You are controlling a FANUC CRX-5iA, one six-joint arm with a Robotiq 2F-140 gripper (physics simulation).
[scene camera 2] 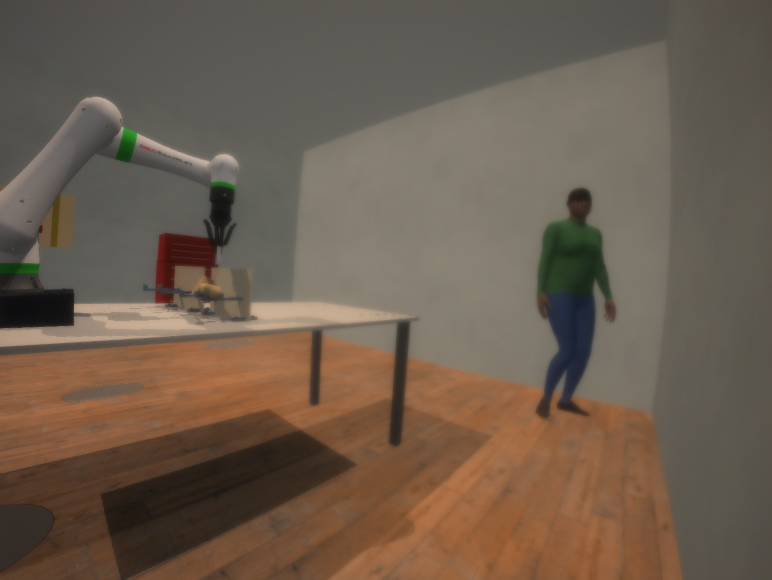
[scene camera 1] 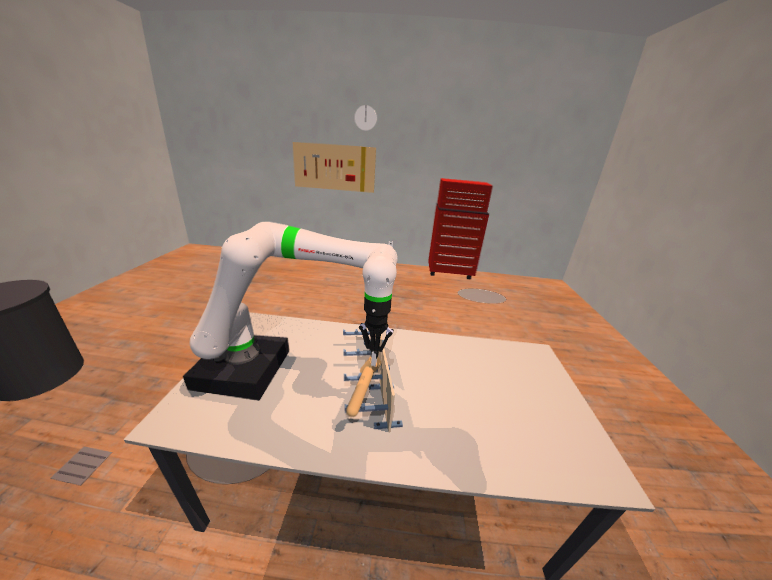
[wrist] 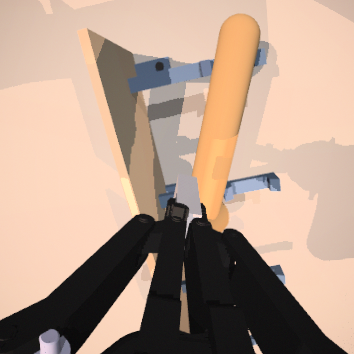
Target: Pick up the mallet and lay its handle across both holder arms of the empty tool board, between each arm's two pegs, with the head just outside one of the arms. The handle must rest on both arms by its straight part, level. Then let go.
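Frame: origin at the arm's base, x ahead, y left, z up, level; metres.
Seen in the pictures: gripper, fingertip midpoint: [scene camera 2: 217, 263] [scene camera 1: 374, 363] [wrist: 184, 189]; arm's base, origin of the base link: [scene camera 2: 14, 292] [scene camera 1: 242, 353].
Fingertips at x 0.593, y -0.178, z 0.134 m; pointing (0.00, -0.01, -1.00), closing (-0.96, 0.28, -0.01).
Note:
Offsets run from my fingertips to a thing's middle. "spot": to the spot under its first point. Level surfaces: height alone.
The mallet's tan handle {spot: dz -0.084, dx -0.047, dy -0.052 m} [scene camera 1: 360, 389] [scene camera 2: 210, 290] [wrist: 227, 100] lies slantwise over the blue near arm [scene camera 1: 376, 407] [wrist: 187, 73] and the second arm [scene camera 1: 352, 377] [wrist: 250, 186] of the near tool board {dz -0.117, dx -0.001, dy -0.015 m} [scene camera 1: 390, 402] [scene camera 2: 240, 293] [wrist: 107, 110]. At the near arm the handle is between the two pegs; at the second arm the inner peg is hidden. The head is mostly hidden under the gripper in the wrist view, past the second arm. Whether the handle is level is unclear. My gripper [scene camera 1: 374, 357] [scene camera 2: 219, 250] [wrist: 184, 189] is shut and empty, its tips above or beside the handle's head end, on the board side.
Behind stands another board {dz -0.117, dx -0.038, dy +0.301 m} [scene camera 2: 189, 280] with blue arms [scene camera 1: 354, 353]. The robot's black base [scene camera 1: 237, 367] [scene camera 2: 37, 307] is at the left on the white table {dz -0.217 m} [scene camera 1: 486, 399] [scene camera 2: 324, 309]. A person [scene camera 2: 574, 261] stands beyond the table in scene camera 2.

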